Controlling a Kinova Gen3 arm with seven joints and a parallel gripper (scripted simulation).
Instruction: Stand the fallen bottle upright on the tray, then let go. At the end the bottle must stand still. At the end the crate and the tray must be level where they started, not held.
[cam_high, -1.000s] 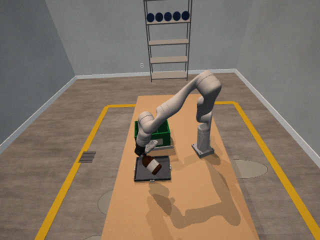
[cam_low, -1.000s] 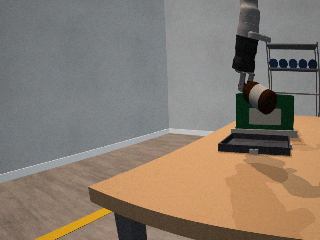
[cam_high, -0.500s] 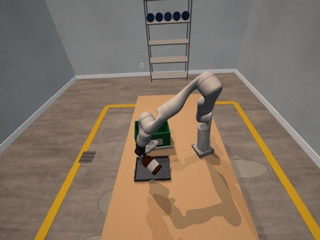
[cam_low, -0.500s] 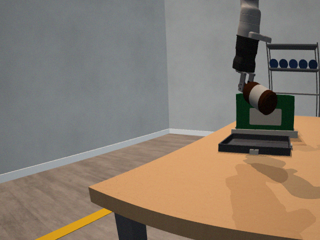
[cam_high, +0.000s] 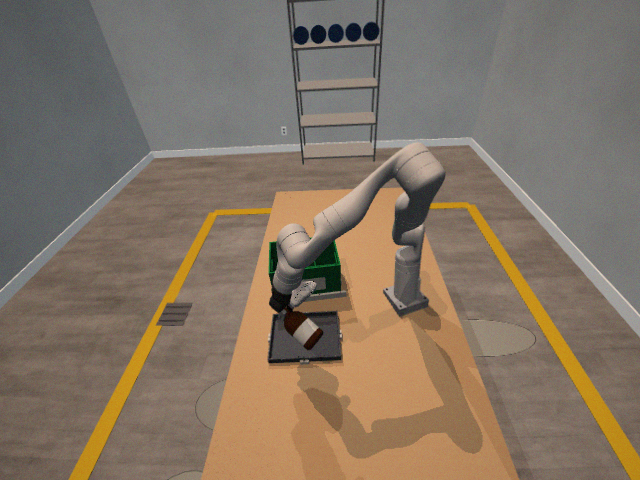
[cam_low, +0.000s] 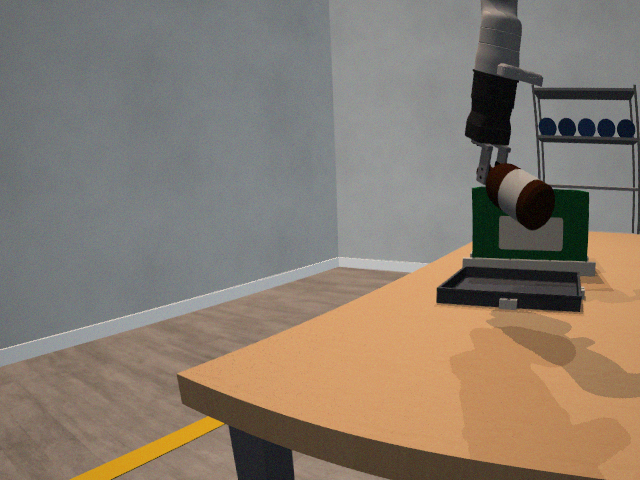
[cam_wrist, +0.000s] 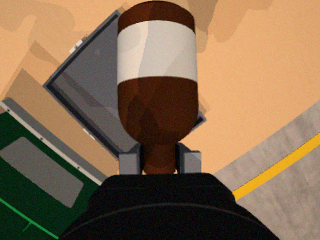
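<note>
My hand is 40 mm past the brown bottle, 30 mm to the right of it and 20 mm above it. Also, from my hand: green crate 310 mm to the right, 120 mm below, 50 mm behind; dark tray 190 mm below, 40 mm to the right, 40 mm behind.
</note>
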